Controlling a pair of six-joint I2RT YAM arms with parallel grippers.
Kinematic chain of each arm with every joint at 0, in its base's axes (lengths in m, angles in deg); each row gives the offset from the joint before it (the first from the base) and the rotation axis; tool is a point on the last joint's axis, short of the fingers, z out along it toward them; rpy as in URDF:
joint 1: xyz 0 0 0.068 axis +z
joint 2: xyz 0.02 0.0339 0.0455 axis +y
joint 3: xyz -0.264 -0.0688 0 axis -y
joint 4: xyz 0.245 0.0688 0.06 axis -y
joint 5: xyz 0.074 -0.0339 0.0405 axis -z
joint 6: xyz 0.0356 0 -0.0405 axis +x
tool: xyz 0 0 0 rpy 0 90 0
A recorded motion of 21 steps. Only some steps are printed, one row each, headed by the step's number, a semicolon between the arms.
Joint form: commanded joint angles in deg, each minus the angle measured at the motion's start. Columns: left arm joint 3, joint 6, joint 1, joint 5, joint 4, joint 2; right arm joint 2, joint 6, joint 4, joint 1, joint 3, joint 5.
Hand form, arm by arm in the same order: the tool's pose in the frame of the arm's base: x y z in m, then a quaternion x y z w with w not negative. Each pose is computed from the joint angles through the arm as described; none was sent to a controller.
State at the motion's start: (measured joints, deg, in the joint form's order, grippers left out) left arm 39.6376 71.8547 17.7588 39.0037 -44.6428 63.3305; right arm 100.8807 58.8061 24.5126 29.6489 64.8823 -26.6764
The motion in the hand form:
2: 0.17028 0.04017 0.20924 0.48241 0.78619 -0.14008 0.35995; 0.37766 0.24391 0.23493 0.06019 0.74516 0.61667 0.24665
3: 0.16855 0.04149 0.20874 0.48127 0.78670 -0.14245 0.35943; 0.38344 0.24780 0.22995 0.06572 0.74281 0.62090 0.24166
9: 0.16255 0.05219 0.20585 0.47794 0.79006 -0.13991 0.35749; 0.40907 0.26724 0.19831 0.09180 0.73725 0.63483 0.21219
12: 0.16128 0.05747 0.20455 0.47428 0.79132 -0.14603 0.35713; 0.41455 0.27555 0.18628 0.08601 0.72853 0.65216 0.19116
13: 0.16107 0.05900 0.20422 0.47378 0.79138 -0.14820 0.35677; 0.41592 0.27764 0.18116 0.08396 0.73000 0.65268 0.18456
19: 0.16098 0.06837 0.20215 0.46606 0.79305 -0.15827 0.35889; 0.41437 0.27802 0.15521 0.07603 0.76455 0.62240 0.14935
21: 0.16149 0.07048 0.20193 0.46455 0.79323 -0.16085 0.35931; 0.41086 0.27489 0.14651 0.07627 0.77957 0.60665 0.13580
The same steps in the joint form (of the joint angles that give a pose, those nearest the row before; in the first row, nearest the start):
2: -0.57 6.30 3.53 4.25 -6.46 -0.92; 11.09 9.61 6.74 0.74 7.76 -6.26
3: -0.61 7.10 4.19 4.54 -7.23 -0.90; 12.97 10.78 7.70 0.79 9.07 -6.33
9: -0.53 12.10 8.38 5.04 -9.95 0.03; 22.44 15.87 11.26 1.21 15.52 -6.68
12: -0.07 14.41 10.27 5.71 -11.51 1.27; 25.90 18.45 14.62 1.58 17.38 -8.91
13: 0.13 15.17 10.78 5.89 -12.03 1.72; 26.90 18.60 14.81 1.67 17.90 -9.52
19: 1.16 18.55 13.67 7.01 -14.02 4.31; 28.75 14.90 9.04 1.65 17.81 -12.08
21: 1.53 19.23 14.21 7.25 -14.46 5.01; 28.55 13.14 6.18 1.52 16.78 -12.68

